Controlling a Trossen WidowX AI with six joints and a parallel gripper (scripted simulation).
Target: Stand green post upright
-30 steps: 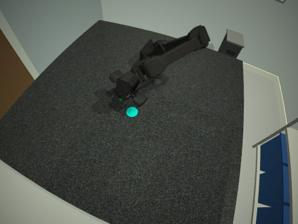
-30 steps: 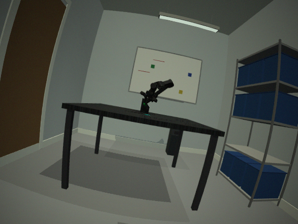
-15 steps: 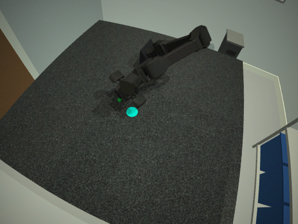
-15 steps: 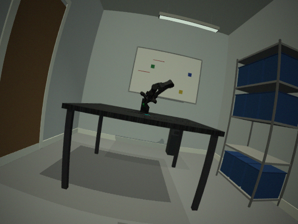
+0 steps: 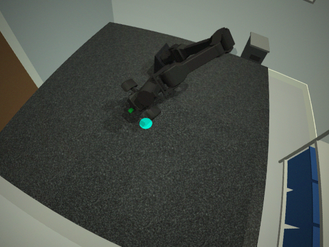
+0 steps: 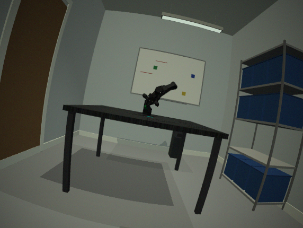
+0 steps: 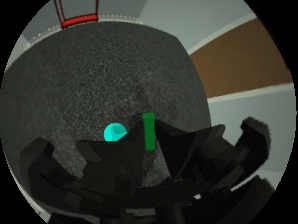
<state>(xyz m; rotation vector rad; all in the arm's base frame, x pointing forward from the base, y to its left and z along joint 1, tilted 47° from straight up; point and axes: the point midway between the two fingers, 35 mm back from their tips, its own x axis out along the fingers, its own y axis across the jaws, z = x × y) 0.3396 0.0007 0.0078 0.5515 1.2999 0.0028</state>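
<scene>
My gripper tip is 10 mm past the cyan circle, 60 mm to the right of it and 90 mm above it. The rest, counted from my gripper tip: green post 20 mm behind, 10 mm below.
</scene>
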